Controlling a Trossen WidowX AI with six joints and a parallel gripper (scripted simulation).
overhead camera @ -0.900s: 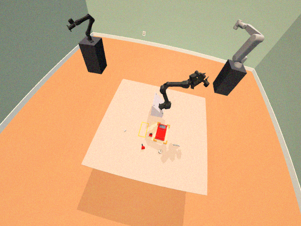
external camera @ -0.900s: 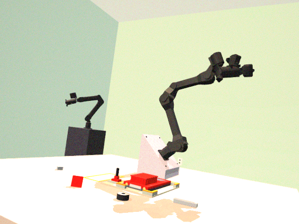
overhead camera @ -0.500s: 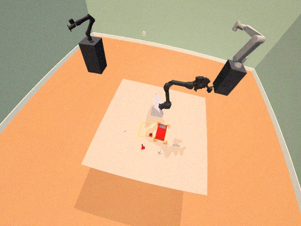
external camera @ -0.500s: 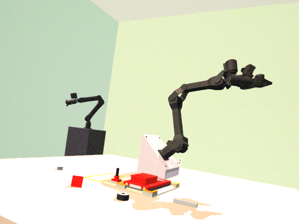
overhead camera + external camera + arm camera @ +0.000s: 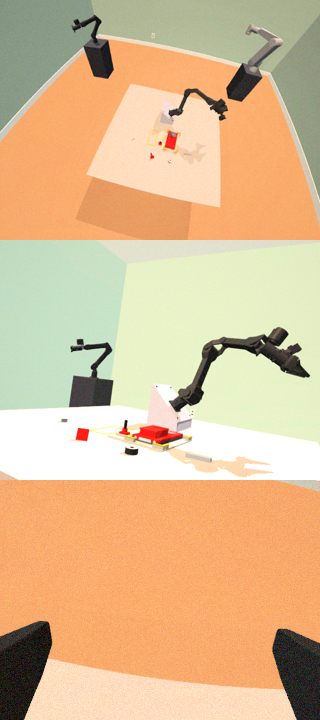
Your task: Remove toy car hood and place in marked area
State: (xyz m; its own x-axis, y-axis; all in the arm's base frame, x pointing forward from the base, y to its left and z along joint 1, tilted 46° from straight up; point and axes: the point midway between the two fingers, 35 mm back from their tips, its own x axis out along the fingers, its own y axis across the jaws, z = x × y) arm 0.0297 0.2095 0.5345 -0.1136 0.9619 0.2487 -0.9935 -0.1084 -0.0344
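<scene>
The red hood is 500 mm to the right of my gripper tip, 310 mm ahead of it and 270 mm below it. Also, from my gripper tip: black wheel (490 mm ahead, 470 mm to the right, 300 mm below); then white bar (380 mm ahead, 300 mm to the right, 300 mm below).
</scene>
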